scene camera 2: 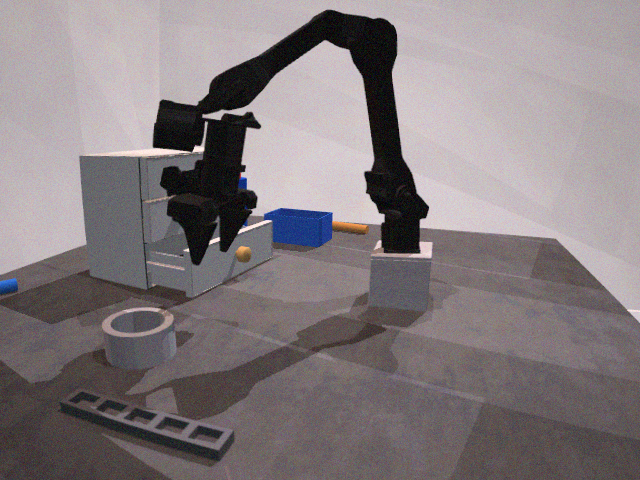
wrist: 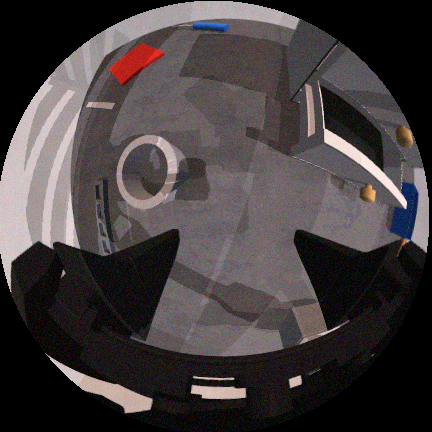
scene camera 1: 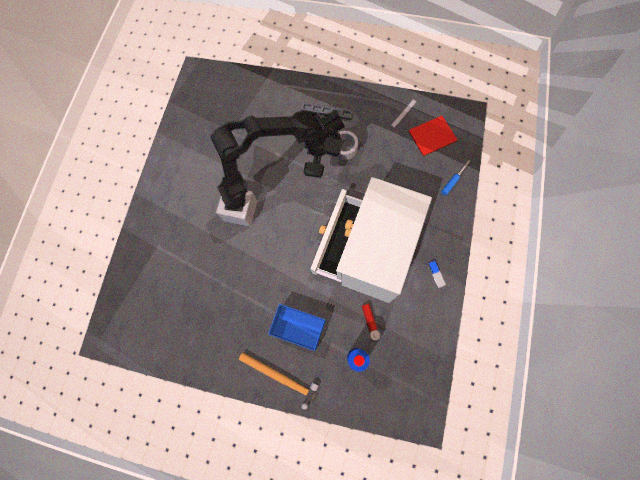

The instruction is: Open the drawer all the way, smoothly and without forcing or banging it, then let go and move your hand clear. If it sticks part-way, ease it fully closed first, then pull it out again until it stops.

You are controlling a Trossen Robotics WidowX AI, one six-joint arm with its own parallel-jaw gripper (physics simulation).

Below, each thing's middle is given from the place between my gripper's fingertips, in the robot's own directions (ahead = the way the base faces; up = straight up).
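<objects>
The red block [scene camera 1: 435, 134] is 400 mm ahead of my hand, 200 mm to the left of it and 110 mm below it. There's a dark slotted bar [scene camera 2: 202, 439] that's 20 mm behind my hand, 270 mm to the left of it and 110 mm below it. The blue bin [scene camera 2: 291, 226] is 580 mm to the right of my hand, 20 mm behind it and 70 mm below it, and the grey ring [scene camera 2: 139, 338] is 110 mm to the left of my hand, 70 mm ahead of it and 90 mm below it.
</objects>
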